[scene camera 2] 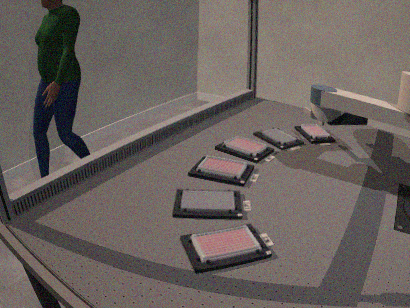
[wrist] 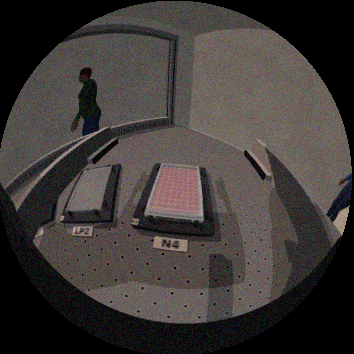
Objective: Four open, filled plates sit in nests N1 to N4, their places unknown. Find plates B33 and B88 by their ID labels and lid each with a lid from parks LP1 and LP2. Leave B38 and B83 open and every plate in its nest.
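Frame: origin at the arm's base, x right, y ahead, z up, level; centimetres.
Where they show: gripper, fingertip midpoint: (wrist: 180, 134).
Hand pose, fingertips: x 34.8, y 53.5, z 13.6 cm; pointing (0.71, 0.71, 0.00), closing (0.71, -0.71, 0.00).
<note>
After its pixels a point has its place.
My gripper (wrist: 180, 134) @(x 34.7, y 53.5, z 13.5 cm) is open and empty, its fingers wide apart. It faces the pink, open plate (scene camera 2: 316, 131) @(x 35.6, y 55.1, z 3.7 cm) (wrist: 177, 191) @(x 36.1, y 54.7, z 3.7 cm) in black nest N4 (wrist: 175, 228) @(x 32.2, y 50.3, z 2.5 cm), which lies between and beyond the fingers in the wrist view. Left of it, a grey lid (scene camera 2: 279, 136) @(x 21.4, y 66.3, z 3.1 cm) (wrist: 90, 189) @(x 22.9, y 65.3, z 3.1 cm) sits on park LP2 (wrist: 116, 197) @(x 27.3, y 61.9, z 1.3 cm). In the scene view, more pink plates (scene camera 2: 245, 145) @(x 4.0, y 71.7, z 4.0 cm) (scene camera 2: 222, 166) @(x -13.0, y 70.2, z 3.7 cm) (scene camera 2: 226, 242) @(x -42.6, y 51.3, z 3.8 cm) sit in nests nearer the camera, and another grey lid (scene camera 2: 207, 200) @(x -29.9, y 64.2, z 3.1 cm) sits on a park between two of them. No plate ID label is readable.
The pale arm (scene camera 2: 367, 102) @(x -4.2, y 31.5, z 29.6 cm) reaches in from the right, low near the far nest. A raised ledge (scene camera 2: 130, 145) @(x -19.7, y 100.4, z 4.9 cm) runs along the left edge. A person in green (scene camera 2: 59, 47) (wrist: 89, 102) stands beyond it. A person in blue (wrist: 341, 200) partly shows at the right.
</note>
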